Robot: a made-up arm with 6 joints. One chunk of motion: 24 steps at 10 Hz.
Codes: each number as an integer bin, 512 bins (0 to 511) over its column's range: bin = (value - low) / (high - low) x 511, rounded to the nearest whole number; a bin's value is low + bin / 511 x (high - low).
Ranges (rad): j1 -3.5..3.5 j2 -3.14..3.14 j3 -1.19..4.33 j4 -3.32..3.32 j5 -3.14..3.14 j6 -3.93..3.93
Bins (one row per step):
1: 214 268 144 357 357 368
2: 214 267 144 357 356 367
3: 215 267 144 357 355 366
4: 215 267 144 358 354 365
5: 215 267 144 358 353 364
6: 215 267 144 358 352 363
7: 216 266 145 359 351 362
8: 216 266 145 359 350 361
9: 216 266 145 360 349 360
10: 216 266 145 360 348 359
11: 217 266 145 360 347 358
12: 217 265 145 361 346 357
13: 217 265 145 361 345 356
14: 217 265 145 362 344 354
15: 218 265 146 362 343 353
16: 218 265 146 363 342 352
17: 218 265 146 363 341 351
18: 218 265 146 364 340 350
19: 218 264 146 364 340 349
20: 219 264 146 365 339 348
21: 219 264 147 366 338 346
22: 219 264 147 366 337 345
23: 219 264 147 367 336 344
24: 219 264 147 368 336 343
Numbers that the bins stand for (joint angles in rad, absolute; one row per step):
1: -0.5685 0.1536 0.3655 1.3189 1.2474 1.7304
2: -0.5685 0.1413 0.3655 1.3189 1.2351 1.7150
3: -0.5548 0.1413 0.3655 1.3189 1.2228 1.6997
4: -0.5548 0.1413 0.3655 1.3319 1.2105 1.6843
5: -0.5548 0.1413 0.3655 1.3319 1.1982 1.6689
6: -0.5548 0.1413 0.3655 1.3319 1.1859 1.6535
7: -0.5411 0.1290 0.3763 1.3449 1.1737 1.6381
8: -0.5411 0.1290 0.3763 1.3449 1.1614 1.6228
9: -0.5411 0.1290 0.3763 1.3579 1.1491 1.6074
10: -0.5411 0.1290 0.3763 1.3579 1.1368 1.5920
11: -0.5274 0.1290 0.3763 1.3579 1.1245 1.5766
12: -0.5274 0.1168 0.3763 1.3709 1.1122 1.5612
13: -0.5274 0.1168 0.3763 1.3709 1.0999 1.5459
14: -0.5274 0.1168 0.3763 1.3839 1.0876 1.5151
15: -0.5137 0.1168 0.3871 1.3839 1.0753 1.4997
16: -0.5137 0.1168 0.3871 1.3969 1.0631 1.4843
17: -0.5137 0.1168 0.3871 1.3969 1.0508 1.4689
18: -0.5137 0.1168 0.3871 1.4099 1.0385 1.4536
19: -0.5137 0.1045 0.3871 1.4099 1.0385 1.4382
20: -0.5000 0.1045 0.3871 1.4229 1.0262 1.4228
21: -0.5000 0.1045 0.3979 1.4359 1.0139 1.3920
22: -0.5000 0.1045 0.3979 1.4359 1.0016 1.3767
23: -0.5000 0.1045 0.3979 1.4488 0.9893 1.3613
24: -0.5000 0.1045 0.3979 1.4618 0.9893 1.3459

